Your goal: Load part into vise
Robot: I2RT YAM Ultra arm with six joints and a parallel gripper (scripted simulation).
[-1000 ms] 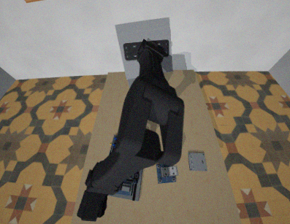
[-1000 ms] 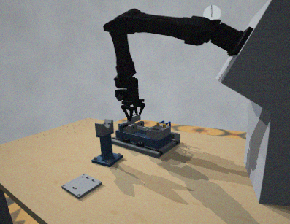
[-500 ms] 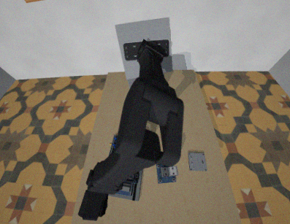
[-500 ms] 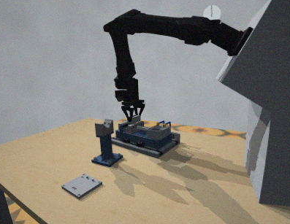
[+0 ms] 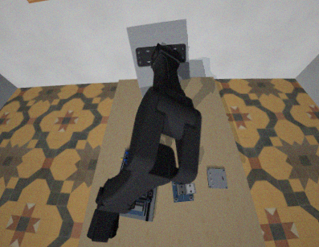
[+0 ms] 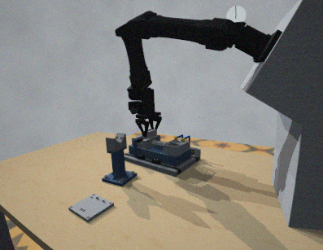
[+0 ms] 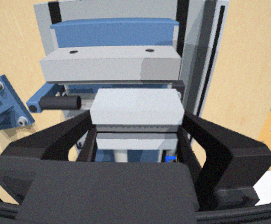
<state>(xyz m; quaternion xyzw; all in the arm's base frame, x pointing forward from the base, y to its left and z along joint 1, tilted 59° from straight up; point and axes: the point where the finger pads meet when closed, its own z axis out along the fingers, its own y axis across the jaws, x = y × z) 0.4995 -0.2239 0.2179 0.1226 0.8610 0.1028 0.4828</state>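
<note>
Now: the moving jaw 30 mm to the left of my hand, 30 mm below it and 20 mm behind it. Round my hand: fixed jaw (40 mm ahead, 30 mm below, 10 mm to the left); then part (10 mm above); then work stop (60 mm to the left, 20 mm below, 20 mm ahead).
</note>
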